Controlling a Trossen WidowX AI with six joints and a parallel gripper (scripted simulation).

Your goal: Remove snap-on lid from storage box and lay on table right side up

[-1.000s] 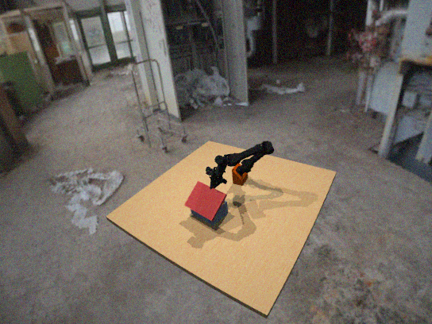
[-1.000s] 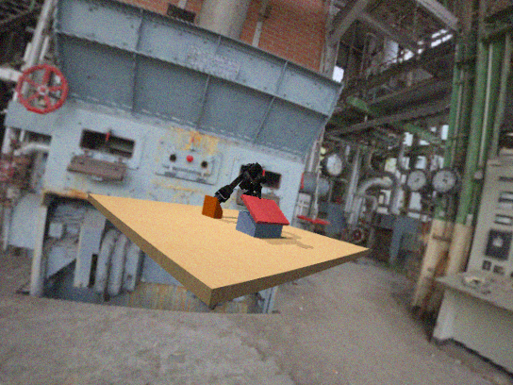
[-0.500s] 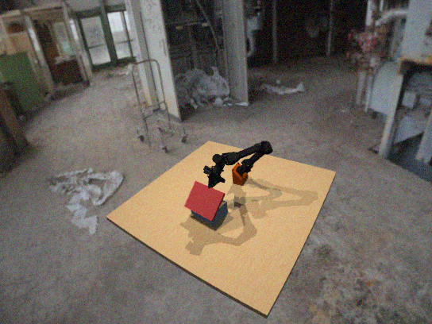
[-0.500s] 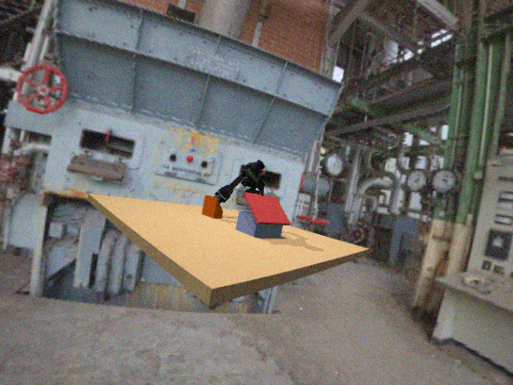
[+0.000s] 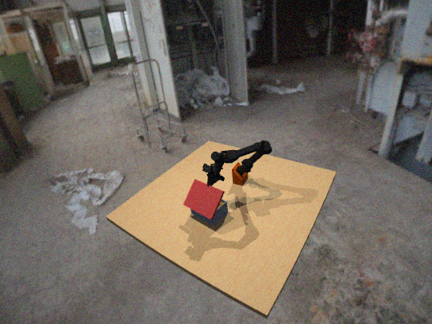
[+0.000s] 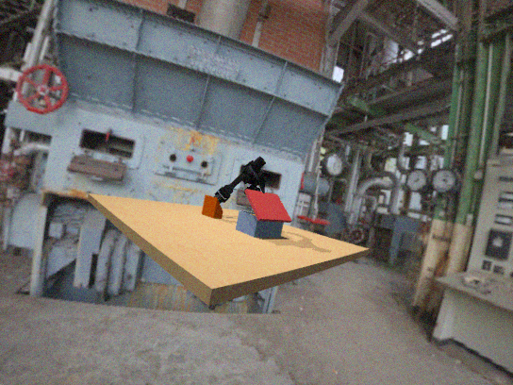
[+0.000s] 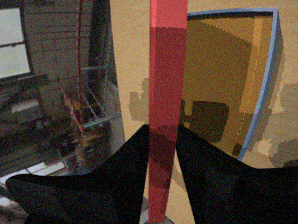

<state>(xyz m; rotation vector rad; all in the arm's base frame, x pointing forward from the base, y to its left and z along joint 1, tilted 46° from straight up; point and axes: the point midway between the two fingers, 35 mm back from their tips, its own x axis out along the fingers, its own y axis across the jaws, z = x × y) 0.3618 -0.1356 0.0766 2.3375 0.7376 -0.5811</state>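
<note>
Now: gripper tip 6 cm short of the lid, 5 cm above it and 1 cm to the left of it. Also, from my gripper tip: storage box: 16 cm below, 3 cm ahead, 1 cm to the right.
</note>
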